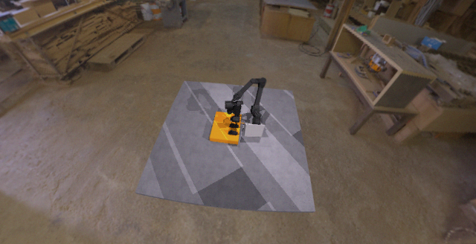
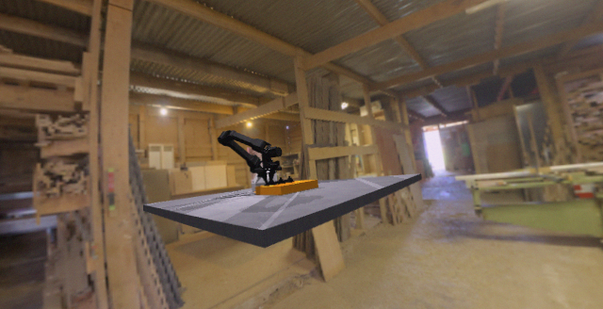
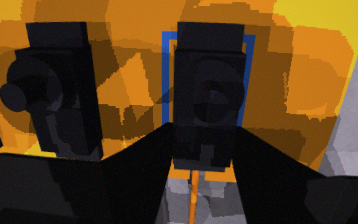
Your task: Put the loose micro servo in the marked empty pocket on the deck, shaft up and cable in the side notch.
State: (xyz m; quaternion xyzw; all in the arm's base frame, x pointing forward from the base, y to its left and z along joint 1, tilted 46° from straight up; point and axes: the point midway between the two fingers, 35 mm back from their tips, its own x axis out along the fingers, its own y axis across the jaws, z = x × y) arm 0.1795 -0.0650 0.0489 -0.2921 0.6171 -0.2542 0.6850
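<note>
Now: gripper tip 12 cm short of the deck, 8 cm to the right of it and 3 cm above it.
</note>
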